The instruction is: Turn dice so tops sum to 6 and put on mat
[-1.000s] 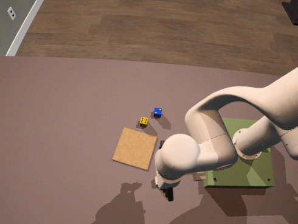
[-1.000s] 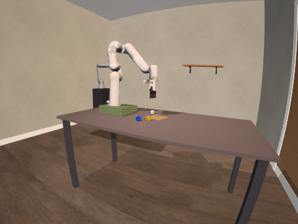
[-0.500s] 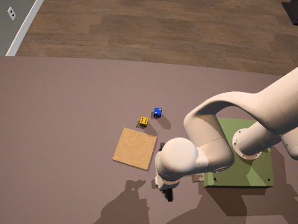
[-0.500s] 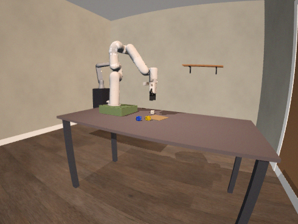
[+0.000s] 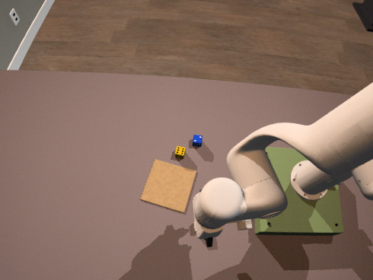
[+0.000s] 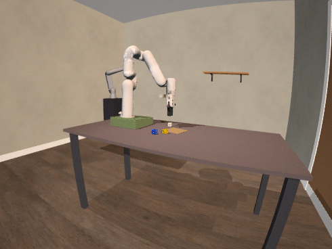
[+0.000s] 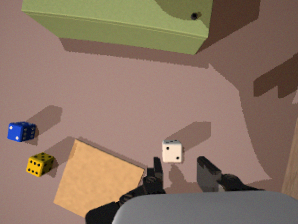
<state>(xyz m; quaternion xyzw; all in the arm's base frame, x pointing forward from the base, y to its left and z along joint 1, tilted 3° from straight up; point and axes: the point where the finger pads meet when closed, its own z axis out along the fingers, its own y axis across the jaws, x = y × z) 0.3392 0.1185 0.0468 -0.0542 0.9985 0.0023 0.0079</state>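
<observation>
My gripper is now 9 cm above the white die. Also, from my hand: yellow die: 24 cm to the right, 9 cm below, 6 cm ahead; blue die: 28 cm to the right, 9 cm below; tan mat: 13 cm to the right, 11 cm below, 9 cm ahead.
</observation>
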